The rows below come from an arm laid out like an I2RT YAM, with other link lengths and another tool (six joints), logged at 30 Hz.
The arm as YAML. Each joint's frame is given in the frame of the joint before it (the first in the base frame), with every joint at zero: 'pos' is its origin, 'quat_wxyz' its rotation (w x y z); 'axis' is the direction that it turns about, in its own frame. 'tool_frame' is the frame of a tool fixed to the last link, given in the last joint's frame.
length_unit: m
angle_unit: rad
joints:
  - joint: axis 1
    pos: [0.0, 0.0, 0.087]
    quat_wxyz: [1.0, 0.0, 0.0, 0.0]
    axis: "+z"
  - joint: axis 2
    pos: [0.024, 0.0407, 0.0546]
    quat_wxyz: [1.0, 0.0, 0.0, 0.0]
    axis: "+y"
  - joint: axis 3
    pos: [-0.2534, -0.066, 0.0]
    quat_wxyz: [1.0, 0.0, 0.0, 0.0]
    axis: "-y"
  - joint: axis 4
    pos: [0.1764, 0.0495, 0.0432]
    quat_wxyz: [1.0, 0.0, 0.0, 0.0]
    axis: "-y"
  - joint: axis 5
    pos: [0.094, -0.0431, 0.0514]
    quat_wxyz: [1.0, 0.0, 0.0, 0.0]
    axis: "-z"
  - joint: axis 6
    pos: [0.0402, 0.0, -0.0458]
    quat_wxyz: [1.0, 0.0, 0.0, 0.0]
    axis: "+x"
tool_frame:
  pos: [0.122, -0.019, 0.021]
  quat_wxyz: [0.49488, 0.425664, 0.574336, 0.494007]
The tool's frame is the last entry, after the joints.
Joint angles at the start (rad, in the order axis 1, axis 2, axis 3, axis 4, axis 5, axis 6): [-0.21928 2.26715 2.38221 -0.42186 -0.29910 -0.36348]
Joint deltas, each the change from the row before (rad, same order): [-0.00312 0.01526 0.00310 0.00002 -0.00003 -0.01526]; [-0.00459 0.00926 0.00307 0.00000 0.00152 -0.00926]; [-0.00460 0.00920 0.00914 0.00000 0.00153 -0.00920]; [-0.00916 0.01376 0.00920 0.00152 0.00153 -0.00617]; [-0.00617 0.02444 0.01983 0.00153 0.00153 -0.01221]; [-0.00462 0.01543 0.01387 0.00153 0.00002 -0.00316]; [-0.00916 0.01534 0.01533 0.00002 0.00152 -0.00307]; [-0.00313 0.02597 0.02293 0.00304 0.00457 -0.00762]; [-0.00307 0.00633 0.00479 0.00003 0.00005 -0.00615]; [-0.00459 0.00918 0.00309 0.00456 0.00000 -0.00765]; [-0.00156 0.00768 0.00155 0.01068 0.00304 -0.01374]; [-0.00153 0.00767 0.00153 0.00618 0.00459 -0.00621]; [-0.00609 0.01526 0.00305 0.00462 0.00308 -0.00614]
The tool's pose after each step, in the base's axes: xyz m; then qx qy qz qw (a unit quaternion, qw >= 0). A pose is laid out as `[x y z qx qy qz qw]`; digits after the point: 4 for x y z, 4 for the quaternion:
[0.5991 -0.1155 0.3461 0.3767 0.7320 0.3705 0.4302]
[0.6003 -0.1187 0.3421 0.3772 0.7340 0.3659 0.4303]
[0.6015 -0.1219 0.3406 0.3763 0.7349 0.3619 0.4328]
[0.6030 -0.1281 0.3368 0.3787 0.7349 0.3575 0.4345]
[0.6067 -0.1329 0.3311 0.3781 0.7366 0.3520 0.4364]
[0.6089 -0.1363 0.3281 0.3788 0.7364 0.3502 0.4377]
[0.6102 -0.1428 0.3253 0.3815 0.7352 0.3468 0.4400]
[0.6143 -0.1464 0.3201 0.3815 0.7357 0.3425 0.4425]
[0.6149 -0.1485 0.3183 0.3810 0.7367 0.3400 0.4433]
[0.6160 -0.1516 0.3152 0.3805 0.7377 0.3367 0.4445]
[0.6176 -0.1532 0.3139 0.3763 0.7393 0.3319 0.4491]
[0.6189 -0.1551 0.3114 0.3762 0.7398 0.3283 0.4510]
[0.6206 -0.1600 0.3045 0.3790 0.7409 0.3235 0.4503]

